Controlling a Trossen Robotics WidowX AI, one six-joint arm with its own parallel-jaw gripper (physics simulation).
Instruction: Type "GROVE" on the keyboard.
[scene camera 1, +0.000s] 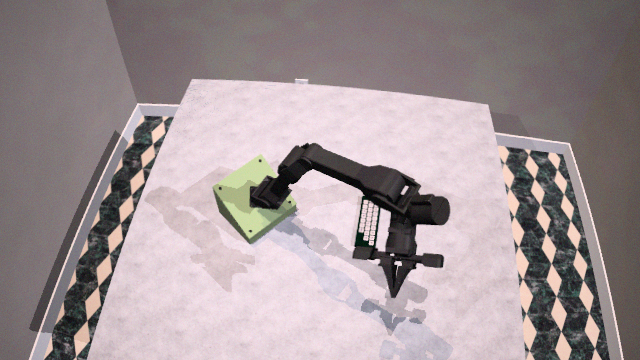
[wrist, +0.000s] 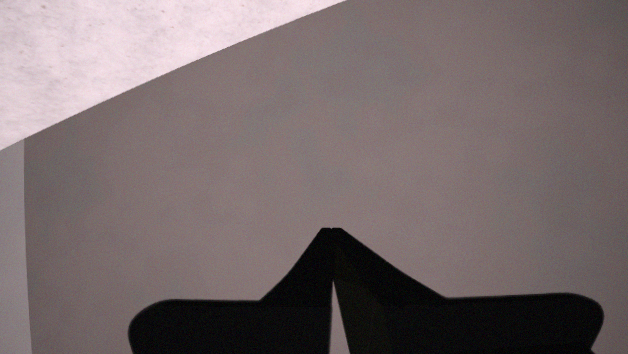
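Seen in the pictures: gripper, fingertip midpoint: (scene camera 1: 393, 297) (wrist: 330, 237); arm's base at its link origin: (scene camera 1: 259, 197).
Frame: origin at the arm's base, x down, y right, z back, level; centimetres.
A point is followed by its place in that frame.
Note:
The keyboard (scene camera 1: 369, 222) {z -32.8, x 6.5, y 10.5 cm} is a small dark green board with rows of white keys, right of the middle of the table in the scene view. The arm covers its upper end and a part of the gripper overlaps its lower end. It does not show in the wrist view. My gripper (scene camera 1: 394, 295) {z -25.2, x -26.8, y 50.1 cm} (wrist: 330, 237) {z -25.2, x -26.8, y 50.1 cm} is shut and holds nothing, its fingertips meeting in a point. In the scene view the tips show below and to the right of the keyboard, apart from the keys. The letters on the keys are too small to read.
The arm's base stands on a light green block (scene camera 1: 239, 183) {z 5.7, x -3.6, y -3.5 cm} left of the keyboard, and the arm reaches across to the right. The pale table (scene camera 1: 310, 115) {z -22.4, x 8.2, y -41.7 cm} has shadows of the arm on it. Grey walls and a diamond-patterned floor (scene camera 1: 552, 275) surround the table.

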